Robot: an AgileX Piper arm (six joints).
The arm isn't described. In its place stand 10 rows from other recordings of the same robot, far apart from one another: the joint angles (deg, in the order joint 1, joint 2, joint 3, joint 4, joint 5, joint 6), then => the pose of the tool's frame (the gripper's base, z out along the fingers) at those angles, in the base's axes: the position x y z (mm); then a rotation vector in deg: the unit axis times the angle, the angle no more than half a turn.
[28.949 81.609 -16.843 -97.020 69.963 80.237] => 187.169, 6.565, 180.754, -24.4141, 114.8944, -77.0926
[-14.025 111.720 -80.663 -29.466 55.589 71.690] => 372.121, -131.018, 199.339, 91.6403, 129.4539, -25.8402
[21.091 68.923 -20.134 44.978 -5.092 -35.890] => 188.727, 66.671, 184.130, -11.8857, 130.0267, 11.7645
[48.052 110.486 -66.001 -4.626 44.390 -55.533] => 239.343, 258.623, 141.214, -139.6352, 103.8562, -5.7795
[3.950 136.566 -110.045 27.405 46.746 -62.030] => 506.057, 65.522, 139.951, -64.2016, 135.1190, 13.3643
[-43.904 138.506 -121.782 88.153 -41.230 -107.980] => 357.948, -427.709, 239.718, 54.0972, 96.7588, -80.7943
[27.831 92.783 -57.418 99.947 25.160 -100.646] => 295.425, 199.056, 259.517, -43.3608, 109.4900, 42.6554
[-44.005 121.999 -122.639 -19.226 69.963 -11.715] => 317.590, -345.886, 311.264, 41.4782, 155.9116, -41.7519
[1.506 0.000 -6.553 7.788 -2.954 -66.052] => 46.979, 0.599, 256.106, -38.7262, 68.0823, -48.3085
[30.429 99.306 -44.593 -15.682 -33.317 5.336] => 293.698, 188.180, 191.473, -41.0966, 100.2672, 23.4717
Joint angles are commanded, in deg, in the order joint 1, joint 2, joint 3, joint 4, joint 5, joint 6. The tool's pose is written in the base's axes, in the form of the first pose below.
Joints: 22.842, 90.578, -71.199, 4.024, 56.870, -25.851
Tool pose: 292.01, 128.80, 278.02, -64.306, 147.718, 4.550
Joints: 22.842, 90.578, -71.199, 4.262, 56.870, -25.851
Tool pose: 291.89, 129.10, 278.04, -64.175, 147.761, 4.860
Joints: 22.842, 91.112, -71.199, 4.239, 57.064, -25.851
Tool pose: 292.95, 129.52, 274.96, -64.464, 148.429, 4.867
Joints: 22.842, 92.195, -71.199, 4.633, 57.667, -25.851
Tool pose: 294.49, 130.78, 268.65, -64.895, 150.050, 5.477
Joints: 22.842, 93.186, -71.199, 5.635, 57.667, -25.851
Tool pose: 296.28, 132.99, 263.17, -64.659, 151.155, 6.834
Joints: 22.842, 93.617, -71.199, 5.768, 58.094, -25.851
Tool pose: 296.56, 133.34, 260.57, -64.920, 151.963, 7.071
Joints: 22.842, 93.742, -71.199, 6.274, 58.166, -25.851
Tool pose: 296.48, 134.05, 259.90, -64.695, 152.230, 7.752
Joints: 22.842, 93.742, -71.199, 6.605, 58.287, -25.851
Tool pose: 296.15, 134.41, 259.90, -64.555, 152.391, 8.202
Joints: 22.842, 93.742, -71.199, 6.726, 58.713, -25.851
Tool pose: 295.47, 134.34, 259.76, -64.681, 152.786, 8.411
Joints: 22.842, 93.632, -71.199, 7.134, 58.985, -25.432
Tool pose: 294.64, 134.62, 260.34, -63.979, 153.237, 9.054
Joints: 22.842, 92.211, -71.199, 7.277, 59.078, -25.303
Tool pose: 291.20, 133.39, 268.32, -63.328, 152.065, 9.222
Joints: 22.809, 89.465, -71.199, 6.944, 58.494, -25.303
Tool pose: 285.52, 130.25, 283.72, -62.337, 148.910, 8.604
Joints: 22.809, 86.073, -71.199, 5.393, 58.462, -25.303
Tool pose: 277.07, 124.43, 301.79, -62.000, 145.465, 6.432
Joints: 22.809, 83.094, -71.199, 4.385, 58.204, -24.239
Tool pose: 268.99, 119.54, 317.38, -60.007, 142.891, 5.305
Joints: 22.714, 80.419, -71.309, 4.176, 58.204, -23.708
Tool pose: 260.76, 115.26, 331.45, -58.368, 140.581, 5.111
